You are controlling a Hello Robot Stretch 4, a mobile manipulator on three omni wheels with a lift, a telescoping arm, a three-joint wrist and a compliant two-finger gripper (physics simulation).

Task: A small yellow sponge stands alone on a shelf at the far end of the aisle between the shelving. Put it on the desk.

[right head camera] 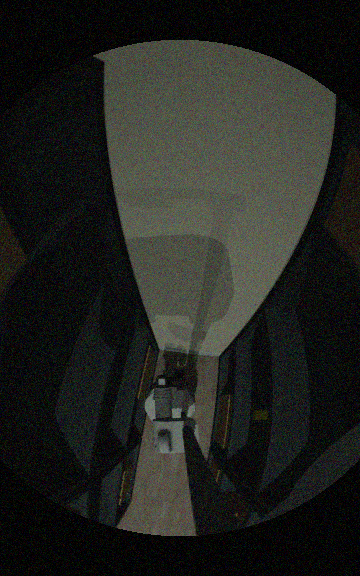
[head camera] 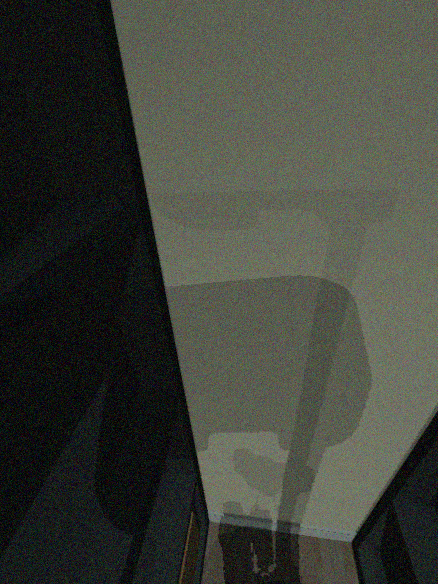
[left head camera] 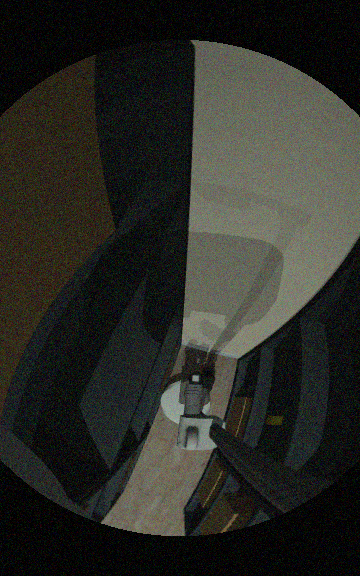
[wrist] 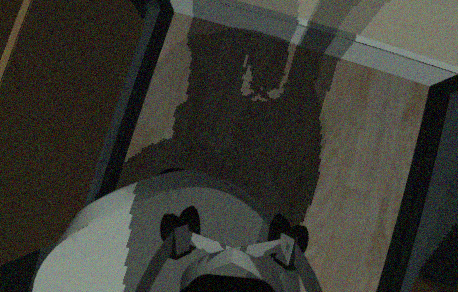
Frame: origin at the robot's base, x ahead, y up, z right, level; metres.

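Seen in the pictures: gripper, fingertip midpoint: [wrist: 234, 227]; robot's base, origin of the base link: [left head camera: 184, 400].
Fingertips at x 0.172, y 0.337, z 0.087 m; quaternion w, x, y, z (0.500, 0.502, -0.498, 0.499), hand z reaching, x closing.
Note:
Offsets run from my fingertips to a thing's top centre. "*": to the spot under its first point. Level surfaces: height alone.
The small yellow sponge @[dx -0.315, dy +0.214, dz +0.488 m] [left head camera: 274, 420] [right head camera: 260, 415] sits on a dark shelf in the shelving on the right side of the aisle, dim but visible in the left and right head views. It does not show in the wrist view. My gripper [wrist: 234, 227] is open and empty in the wrist view; its dark fingertips stand apart above my own round pale base [wrist: 82, 250], pointing down in the aisle, away from the sponge. In the left and right head views the fingers are too dark to make out. The desk does not show in these views.
A pale end wall [head camera: 280, 125] [left head camera: 240, 125] [right head camera: 220, 125] closes the aisle close ahead. Dark shelving with posts stands close on both sides. Brown boxes @[* dx -0.294, dy -0.018, dz +0.331 m] [left head camera: 241, 417] [right head camera: 224, 417] [wrist: 55, 115] stand on low shelves. The wood floor @[dy -0.364 m] [wrist: 367, 150] runs between them, with my shadow ahead.

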